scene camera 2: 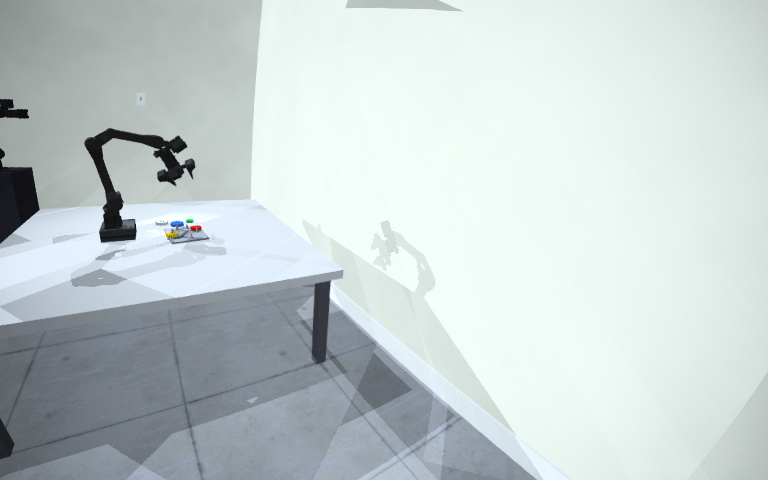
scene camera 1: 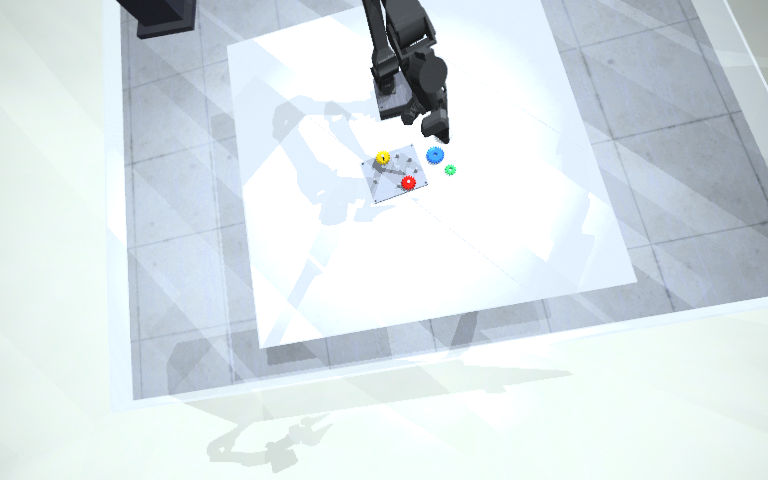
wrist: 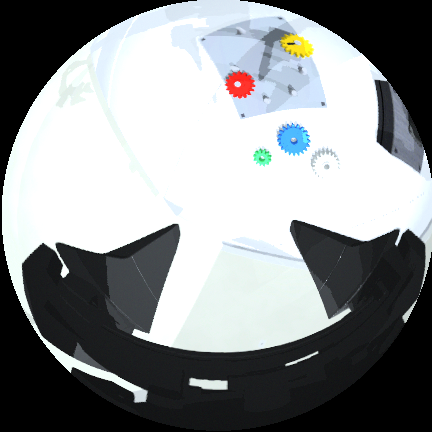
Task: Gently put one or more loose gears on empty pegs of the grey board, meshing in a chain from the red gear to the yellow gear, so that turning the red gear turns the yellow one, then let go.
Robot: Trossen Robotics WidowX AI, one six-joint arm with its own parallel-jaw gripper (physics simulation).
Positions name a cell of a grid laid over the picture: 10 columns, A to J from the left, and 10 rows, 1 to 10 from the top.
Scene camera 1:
gripper: F3
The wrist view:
gripper: F6
blue gear: G4, on the table
grey board: F2
